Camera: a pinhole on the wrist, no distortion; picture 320 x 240 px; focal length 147.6 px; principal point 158.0 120.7 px. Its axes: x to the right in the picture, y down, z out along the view. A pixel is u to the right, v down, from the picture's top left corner.
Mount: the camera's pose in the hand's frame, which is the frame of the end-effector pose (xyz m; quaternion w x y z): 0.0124 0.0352 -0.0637 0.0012 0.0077 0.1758 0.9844
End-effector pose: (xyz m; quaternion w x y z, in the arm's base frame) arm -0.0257 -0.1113 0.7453 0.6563 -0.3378 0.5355 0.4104
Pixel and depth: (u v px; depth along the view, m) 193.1 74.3 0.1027
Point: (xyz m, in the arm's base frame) -0.1084 -0.0499 0.7595
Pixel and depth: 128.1 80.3 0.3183
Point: -0.1358 0.1817 0.7047
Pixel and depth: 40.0 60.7 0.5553
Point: -0.2189 0.4899 0.3619
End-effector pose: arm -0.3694 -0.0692 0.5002 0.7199 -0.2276 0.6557 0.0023
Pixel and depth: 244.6 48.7 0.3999
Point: -0.2744 0.3971 0.5972
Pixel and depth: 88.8 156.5 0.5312
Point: 0.0876 0.0953 0.2312
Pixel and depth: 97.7 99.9 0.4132
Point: -0.1290 0.1830 0.2586
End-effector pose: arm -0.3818 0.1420 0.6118 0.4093 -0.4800 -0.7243 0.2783
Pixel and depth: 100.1 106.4 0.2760
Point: -0.4933 0.3151 0.4349
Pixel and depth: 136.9 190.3 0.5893
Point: -0.9160 0.2254 0.3659
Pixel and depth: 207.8 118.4 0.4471
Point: -0.5685 0.0928 0.2306
